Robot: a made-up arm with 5 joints. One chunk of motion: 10 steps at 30 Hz.
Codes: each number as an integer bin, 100 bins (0 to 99) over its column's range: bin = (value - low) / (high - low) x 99, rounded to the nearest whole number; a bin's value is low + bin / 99 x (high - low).
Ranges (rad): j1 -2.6..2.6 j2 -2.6..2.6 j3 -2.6..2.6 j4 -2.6..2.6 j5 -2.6..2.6
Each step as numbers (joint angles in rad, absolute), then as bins.
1 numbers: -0.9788 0.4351 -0.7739 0.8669 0.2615
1 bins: 31 58 35 66 54
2 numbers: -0.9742 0.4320 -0.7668 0.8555 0.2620
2 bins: 31 58 35 66 54
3 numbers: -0.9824 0.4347 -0.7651 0.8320 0.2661
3 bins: 31 58 35 65 55
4 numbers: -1.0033 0.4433 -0.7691 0.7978 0.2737
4 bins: 30 58 35 65 55
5 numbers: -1.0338 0.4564 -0.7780 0.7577 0.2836
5 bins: 30 58 35 64 55
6 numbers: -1.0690 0.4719 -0.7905 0.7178 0.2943
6 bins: 29 58 34 63 55
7 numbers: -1.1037 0.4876 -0.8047 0.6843 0.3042
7 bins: 28 59 34 63 55
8 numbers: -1.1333 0.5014 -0.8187 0.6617 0.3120
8 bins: 28 59 34 62 55
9 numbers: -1.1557 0.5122 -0.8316 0.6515 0.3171
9 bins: 27 59 34 62 56
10 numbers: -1.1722 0.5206 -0.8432 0.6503 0.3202
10 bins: 27 59 33 62 56
